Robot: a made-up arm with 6 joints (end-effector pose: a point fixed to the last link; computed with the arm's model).
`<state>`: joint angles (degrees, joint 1 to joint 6).
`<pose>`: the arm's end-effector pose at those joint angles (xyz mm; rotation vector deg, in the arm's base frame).
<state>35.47 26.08 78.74 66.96 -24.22 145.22</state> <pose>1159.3 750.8 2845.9 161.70 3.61 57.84</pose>
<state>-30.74 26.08 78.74 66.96 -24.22 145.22</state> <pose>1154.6 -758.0 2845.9 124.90 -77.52 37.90</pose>
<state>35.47 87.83 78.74 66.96 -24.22 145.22</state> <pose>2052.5 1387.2 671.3 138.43 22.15 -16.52</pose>
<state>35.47 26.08 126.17 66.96 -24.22 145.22</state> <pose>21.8 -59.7 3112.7 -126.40 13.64 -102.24</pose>
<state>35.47 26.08 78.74 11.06 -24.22 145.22</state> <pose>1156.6 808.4 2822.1 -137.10 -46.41 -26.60</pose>
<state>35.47 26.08 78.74 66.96 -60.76 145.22</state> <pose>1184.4 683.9 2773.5 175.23 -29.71 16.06</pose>
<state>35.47 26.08 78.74 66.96 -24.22 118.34</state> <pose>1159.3 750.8 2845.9 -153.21 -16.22 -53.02</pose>
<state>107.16 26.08 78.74 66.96 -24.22 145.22</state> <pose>-348.6 1336.5 2845.9 -124.06 -93.91 -52.07</pose>
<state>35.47 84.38 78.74 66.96 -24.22 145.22</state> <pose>2057.3 1390.6 814.0 140.51 21.34 -12.82</pose>
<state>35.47 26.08 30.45 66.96 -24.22 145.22</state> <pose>1771.7 1187.1 1610.5 146.09 18.85 -1.73</pose>
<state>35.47 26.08 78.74 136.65 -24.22 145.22</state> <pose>1102.1 729.1 2891.1 96.74 -45.97 59.52</pose>
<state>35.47 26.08 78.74 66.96 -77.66 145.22</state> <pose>1175.8 658.6 2734.0 -172.69 44.35 5.06</pose>
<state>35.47 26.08 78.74 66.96 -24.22 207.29</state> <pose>1159.3 750.8 2845.9 104.29 -21.09 40.57</pose>
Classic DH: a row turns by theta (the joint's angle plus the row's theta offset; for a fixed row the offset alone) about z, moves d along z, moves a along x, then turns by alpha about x. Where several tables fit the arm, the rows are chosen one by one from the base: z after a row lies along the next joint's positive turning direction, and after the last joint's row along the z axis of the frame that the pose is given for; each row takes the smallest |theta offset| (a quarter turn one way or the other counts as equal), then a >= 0, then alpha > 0; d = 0 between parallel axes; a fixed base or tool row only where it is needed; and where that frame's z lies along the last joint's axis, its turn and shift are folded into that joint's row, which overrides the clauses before.
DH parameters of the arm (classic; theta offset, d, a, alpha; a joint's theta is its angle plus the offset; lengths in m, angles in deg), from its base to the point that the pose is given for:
joint 1: 0 0.8415 0.1096 -90
joint 2: -90 0 0.6101 180
joint 3: 0 0 0.1128 -90
joint 4: 0 -1.6177 0 90
joint 5: 0 0 0 -90
joint 6: 90 -0.1623 0 90
tool (fixed): -90 0 0 0

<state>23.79 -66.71 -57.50 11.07 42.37 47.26</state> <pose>1116.3 515.1 1578.1 -43.09 -60.33 2.02</pose>
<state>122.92 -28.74 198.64 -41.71 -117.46 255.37</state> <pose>585.1 -1080.0 237.5 -73.92 3.44 -129.35</pose>
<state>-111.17 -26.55 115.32 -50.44 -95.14 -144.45</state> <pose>632.7 1288.7 2369.4 80.82 -60.59 -14.60</pose>
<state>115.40 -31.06 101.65 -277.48 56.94 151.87</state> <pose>503.7 -1375.3 2529.3 -30.60 8.27 -126.50</pose>
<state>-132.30 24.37 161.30 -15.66 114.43 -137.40</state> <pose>606.9 726.2 2269.8 -59.81 45.90 82.79</pose>
